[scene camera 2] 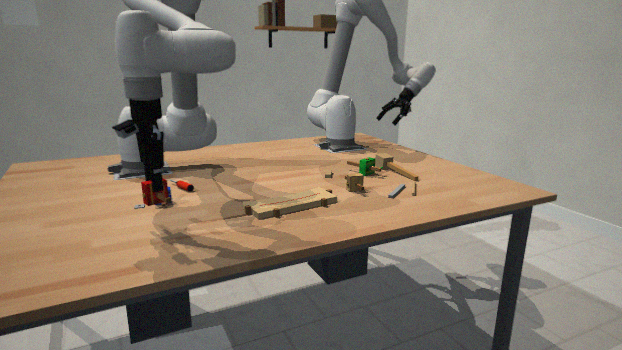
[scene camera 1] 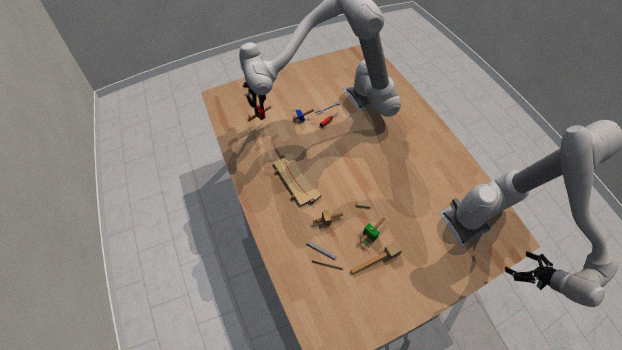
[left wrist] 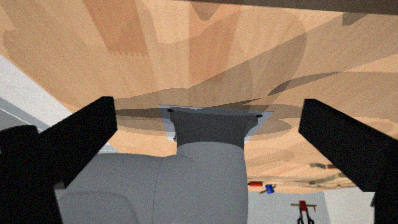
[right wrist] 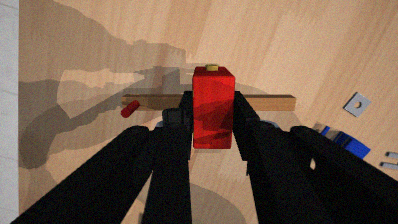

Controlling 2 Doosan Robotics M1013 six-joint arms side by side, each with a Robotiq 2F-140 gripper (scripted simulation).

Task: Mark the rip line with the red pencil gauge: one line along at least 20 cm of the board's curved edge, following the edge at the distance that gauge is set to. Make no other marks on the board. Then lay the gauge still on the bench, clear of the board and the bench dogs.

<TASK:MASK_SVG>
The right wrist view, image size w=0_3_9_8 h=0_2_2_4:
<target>my right gripper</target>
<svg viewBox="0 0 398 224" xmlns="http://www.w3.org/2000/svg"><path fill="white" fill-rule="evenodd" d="M235 91L232 131L242 161L247 161L246 176L249 173L258 224L398 224L397 180L312 128L301 125L292 126L290 132L283 131L275 122L261 120L241 92ZM192 91L184 91L179 108L169 108L162 111L162 121L156 124L154 130L149 131L148 127L139 125L125 129L10 224L121 224L151 174L152 177L141 224L192 224L188 164L191 156L193 134Z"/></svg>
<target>red pencil gauge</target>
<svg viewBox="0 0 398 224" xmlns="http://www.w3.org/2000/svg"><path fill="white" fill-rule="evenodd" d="M242 94L254 111L295 110L296 97L292 95ZM121 116L128 118L135 110L179 108L183 94L125 94L121 97L123 108ZM195 67L192 78L193 148L230 149L232 143L235 77L226 67L218 67L215 64Z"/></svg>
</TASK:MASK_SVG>
